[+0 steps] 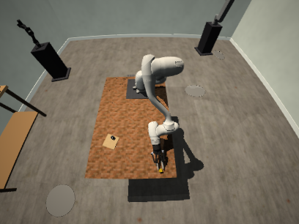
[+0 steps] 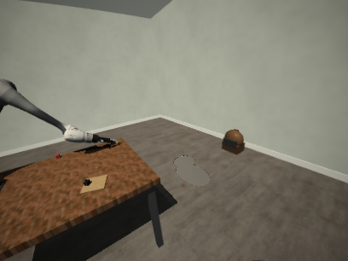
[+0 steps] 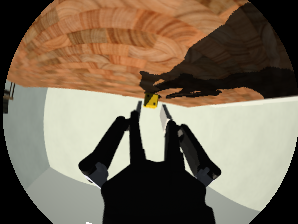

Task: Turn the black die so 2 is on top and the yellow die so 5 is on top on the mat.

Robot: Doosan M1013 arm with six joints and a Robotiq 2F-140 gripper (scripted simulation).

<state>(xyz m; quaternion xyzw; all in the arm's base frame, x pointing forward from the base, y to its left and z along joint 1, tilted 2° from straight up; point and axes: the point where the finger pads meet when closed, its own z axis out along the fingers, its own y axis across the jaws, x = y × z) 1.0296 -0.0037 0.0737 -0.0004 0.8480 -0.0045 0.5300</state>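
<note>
My hand is 4 cm short of the yellow die and 3 cm above it. Also, from my hand: black die: 44 cm to the right, 38 cm behind, 3 cm below; then tan mat: 46 cm to the right, 34 cm behind, 5 cm below; then red die: 47 cm behind, 20 cm to the left, 3 cm below.
</note>
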